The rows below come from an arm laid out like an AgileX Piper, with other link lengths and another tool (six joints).
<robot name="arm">
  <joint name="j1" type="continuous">
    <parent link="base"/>
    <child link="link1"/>
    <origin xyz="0 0 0.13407"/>
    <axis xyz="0 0 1"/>
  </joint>
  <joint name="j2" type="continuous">
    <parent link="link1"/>
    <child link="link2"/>
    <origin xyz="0 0 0" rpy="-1.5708 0 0"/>
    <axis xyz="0 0 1"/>
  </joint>
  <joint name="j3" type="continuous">
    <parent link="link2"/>
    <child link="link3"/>
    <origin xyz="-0.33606 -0.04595 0"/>
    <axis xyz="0 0 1"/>
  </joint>
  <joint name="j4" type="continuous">
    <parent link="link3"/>
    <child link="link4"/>
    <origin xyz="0.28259 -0.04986 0" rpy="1.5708 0 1.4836"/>
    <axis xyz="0 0 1"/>
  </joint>
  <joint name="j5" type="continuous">
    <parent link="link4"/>
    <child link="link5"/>
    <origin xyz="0 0 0" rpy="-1.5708 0 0"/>
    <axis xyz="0 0 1"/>
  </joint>
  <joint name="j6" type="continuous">
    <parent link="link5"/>
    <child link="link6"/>
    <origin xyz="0 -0.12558 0" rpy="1.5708 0 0"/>
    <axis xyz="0 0 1"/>
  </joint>
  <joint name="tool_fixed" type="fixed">
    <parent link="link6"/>
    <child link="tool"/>
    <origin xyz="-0.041 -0.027 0.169" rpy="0.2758 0 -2.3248"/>
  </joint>
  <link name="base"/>
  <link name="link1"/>
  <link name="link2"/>
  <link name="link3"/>
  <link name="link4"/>
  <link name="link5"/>
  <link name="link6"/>
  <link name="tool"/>
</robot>
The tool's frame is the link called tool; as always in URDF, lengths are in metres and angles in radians. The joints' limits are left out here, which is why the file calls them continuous.
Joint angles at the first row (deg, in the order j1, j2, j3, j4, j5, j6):
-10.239, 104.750, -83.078, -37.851, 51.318, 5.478
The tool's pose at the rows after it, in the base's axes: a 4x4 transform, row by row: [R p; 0 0 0 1], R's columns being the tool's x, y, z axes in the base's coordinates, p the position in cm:
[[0.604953 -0.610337 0.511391 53.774], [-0.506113 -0.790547 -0.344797 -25.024], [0.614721 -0.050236 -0.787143 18.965], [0 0 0 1]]
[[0.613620 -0.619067 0.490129 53.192], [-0.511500 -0.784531 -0.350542 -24.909], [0.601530 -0.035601 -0.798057 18.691], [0 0 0 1]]
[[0.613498 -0.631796 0.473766 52.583], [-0.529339 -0.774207 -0.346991 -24.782], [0.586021 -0.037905 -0.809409 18.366], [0 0 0 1]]
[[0.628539 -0.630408 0.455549 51.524], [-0.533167 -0.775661 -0.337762 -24.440], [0.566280 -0.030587 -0.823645 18.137], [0 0 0 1]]
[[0.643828 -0.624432 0.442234 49.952], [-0.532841 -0.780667 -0.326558 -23.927], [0.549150 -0.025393 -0.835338 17.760], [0 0 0 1]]
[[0.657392 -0.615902 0.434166 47.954], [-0.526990 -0.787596 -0.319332 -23.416], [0.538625 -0.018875 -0.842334 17.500], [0 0 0 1]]
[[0.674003 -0.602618 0.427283 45.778], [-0.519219 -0.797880 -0.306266 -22.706], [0.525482 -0.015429 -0.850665 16.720], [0 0 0 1]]
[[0.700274 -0.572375 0.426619 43.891], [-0.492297 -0.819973 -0.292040 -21.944], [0.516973 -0.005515 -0.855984 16.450], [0 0 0 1]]
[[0.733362 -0.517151 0.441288 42.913], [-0.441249 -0.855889 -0.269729 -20.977], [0.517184 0.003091 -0.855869 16.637], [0 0 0 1]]
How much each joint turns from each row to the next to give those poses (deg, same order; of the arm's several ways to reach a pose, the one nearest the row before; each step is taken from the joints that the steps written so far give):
0.075, 0.000, -0.001, 0.000, 0.293, 0.000
0.374, 0.000, 0.000, 0.001, 1.596, 0.000
0.041, -0.128, 0.002, 0.929, 1.249, -0.066
-0.001, -1.131, 1.187, 0.969, 0.952, -1.234
0.002, -2.211, 3.124, 0.582, -0.102, -0.736
-0.002, -3.145, 4.403, -0.009, -0.721, -0.304
0.001, -3.347, 5.392, 0.000, -1.529, -0.177
0.000, -3.570, 4.697, 0.019, -1.399, -1.704
-0.001, -3.285, 3.548, 0.346, -1.984, -3.455

